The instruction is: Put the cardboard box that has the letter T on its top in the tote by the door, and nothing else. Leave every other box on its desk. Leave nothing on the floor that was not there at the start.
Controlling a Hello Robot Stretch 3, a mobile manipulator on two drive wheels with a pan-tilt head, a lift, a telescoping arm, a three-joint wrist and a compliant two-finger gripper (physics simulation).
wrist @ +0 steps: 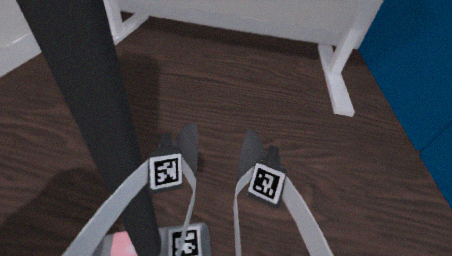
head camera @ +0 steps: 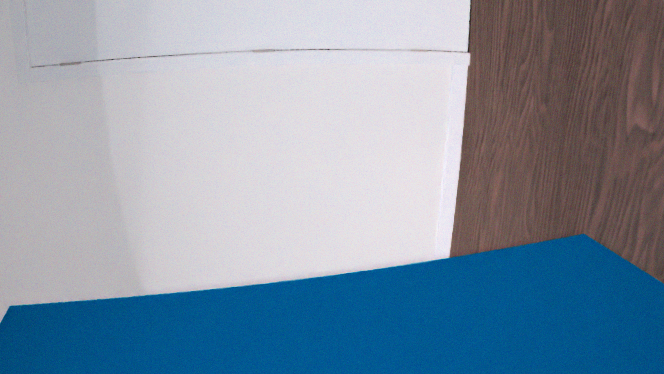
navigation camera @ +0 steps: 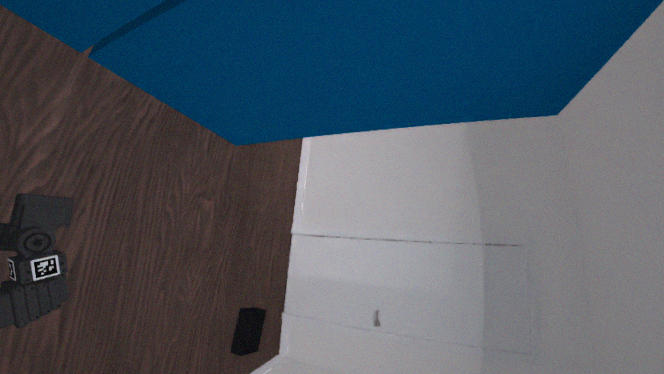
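Frame: origin at the robot's base, x ahead, y left, z up, level; metres.
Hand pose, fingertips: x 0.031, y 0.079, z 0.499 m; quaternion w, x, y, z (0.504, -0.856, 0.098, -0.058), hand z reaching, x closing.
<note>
After its pixels a point has its place.
My gripper (wrist: 219,144) @[x 0.031, y 0.079, z 0.499 m] shows in the wrist view, pointing down over the brown wood floor; its two fingers are apart with nothing between them. A blue surface, possibly the tote, (head camera: 353,316) @[x 0.384, y -1.153, z 0.978 m] fills the bottom of the head view, the top of the navigation view (navigation camera: 344,64) @[x 0.483, y -0.856, z 1.003 m] and the right edge of the wrist view (wrist: 414,60). I cannot tell whether it is the tote.
A white desk (head camera: 278,158) stands close ahead; its white leg and foot (wrist: 337,81) rest on the floor beside the blue surface. The robot's dark mast (wrist: 94,116) crosses the left of the wrist view. A small black patch (navigation camera: 247,330) @[x -1.115, y -1.334, z 0.000 m] lies on the floor.
</note>
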